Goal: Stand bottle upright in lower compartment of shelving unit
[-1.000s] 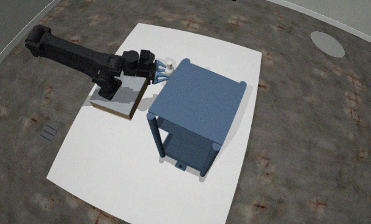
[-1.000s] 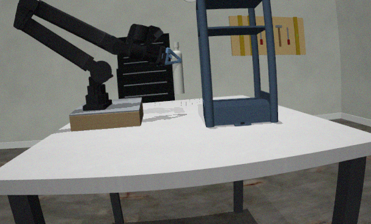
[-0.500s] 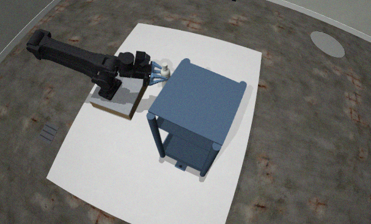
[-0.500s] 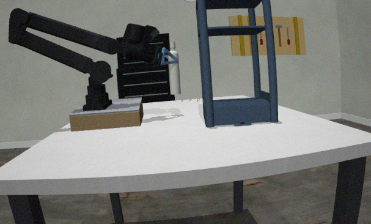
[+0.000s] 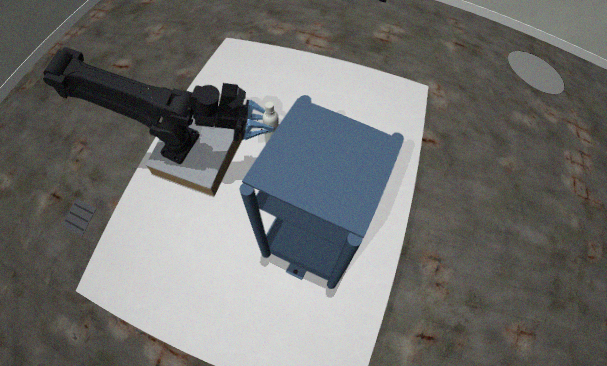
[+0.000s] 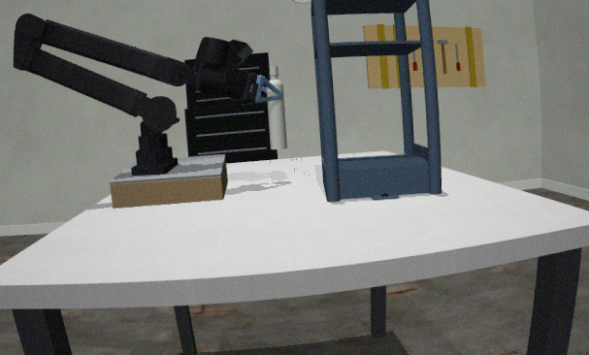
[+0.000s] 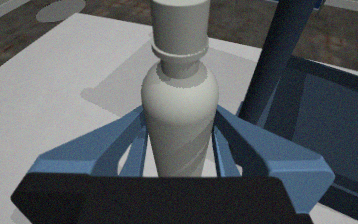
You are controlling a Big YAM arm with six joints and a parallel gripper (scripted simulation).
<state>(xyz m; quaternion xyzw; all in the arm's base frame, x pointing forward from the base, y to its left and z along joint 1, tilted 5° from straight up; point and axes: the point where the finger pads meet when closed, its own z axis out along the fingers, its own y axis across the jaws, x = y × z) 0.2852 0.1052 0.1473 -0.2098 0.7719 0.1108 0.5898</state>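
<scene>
Right now my hand is 21 cm short of the blue shelving unit, 16 cm to the left of it and 1 cm above it.
</scene>
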